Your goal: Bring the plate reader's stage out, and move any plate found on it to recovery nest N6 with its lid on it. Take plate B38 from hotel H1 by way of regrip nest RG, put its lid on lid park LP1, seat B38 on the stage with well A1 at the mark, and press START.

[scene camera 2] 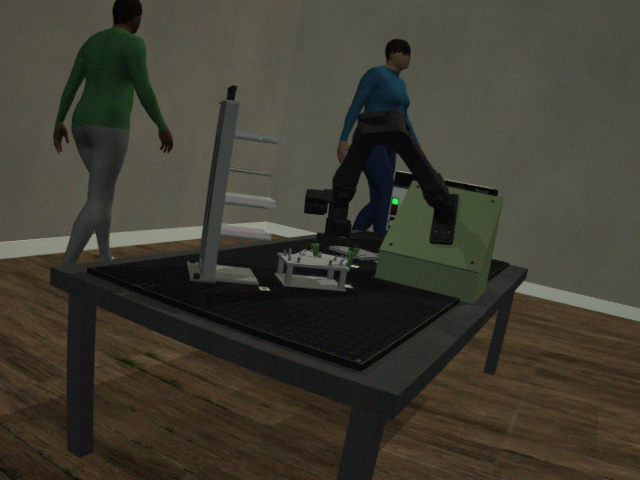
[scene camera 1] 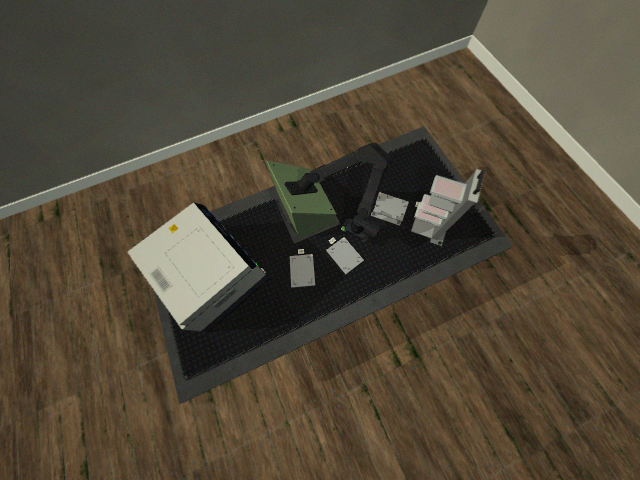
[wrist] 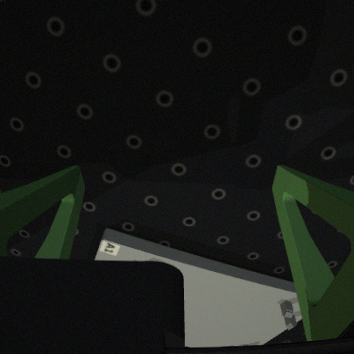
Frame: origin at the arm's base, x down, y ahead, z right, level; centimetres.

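Where they show: gripper, between the fingertips: (scene camera 1: 354, 235) (wrist: 177, 175); arm's base, origin of its link: (scene camera 2: 444, 219) (scene camera 1: 301, 188).
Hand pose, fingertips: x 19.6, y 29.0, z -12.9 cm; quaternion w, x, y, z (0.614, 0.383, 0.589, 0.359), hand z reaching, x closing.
Things, the pixels of their centre, and the offset from my fingertips.
- pale plate, middle of its body: (wrist: 190, 317) (scene camera 2: 323, 256) (scene camera 1: 344, 255) dx -0.8, dy +6.5, dz +10.7 cm
- RG, middle of its body: (scene camera 2: 311, 268) (scene camera 1: 389, 208) dx -3.6, dy -1.3, dz -23.4 cm
- Hotel H1, middle of its body: (scene camera 2: 233, 182) (scene camera 1: 446, 205) dx -22.9, dy +17.6, dz -36.4 cm
- N6, middle of its body: (scene camera 2: 356, 252) (scene camera 1: 302, 270) dx -0.7, dy +1.3, dz +33.3 cm
- plate reader, middle of its body: (scene camera 2: 438, 217) (scene camera 1: 204, 267) dx -15.4, dy -20.8, dz +71.0 cm
My gripper (scene camera 1: 356, 230) (scene camera 2: 333, 253) (wrist: 177, 175) is open and empty, its green fingers pointing down, low over the mat between lid park LP1 and regrip nest RG. LP1, a pale plate (scene camera 1: 345, 255) (wrist: 225, 310), has an A1 tag and no lid on it. In the wrist view its far edge runs between the fingers. RG (scene camera 1: 389, 207) (scene camera 2: 310, 282) is a raised pale stand with nothing on it. Hotel H1 (scene camera 1: 461, 215) (scene camera 2: 217, 191) holds several pinkish plates; which is B38 cannot be told. N6 (scene camera 1: 301, 271) is a grey nest with no plate on it. The plate reader (scene camera 1: 196, 263) shows no stage out.
The green arm base (scene camera 1: 312, 206) (scene camera 2: 439, 232) stands between the reader and RG. A green light (scene camera 2: 394, 201) shows on the reader's front. H1's column rises at the table's end. Two people (scene camera 2: 108, 77) (scene camera 2: 385, 93) stand beyond the table.
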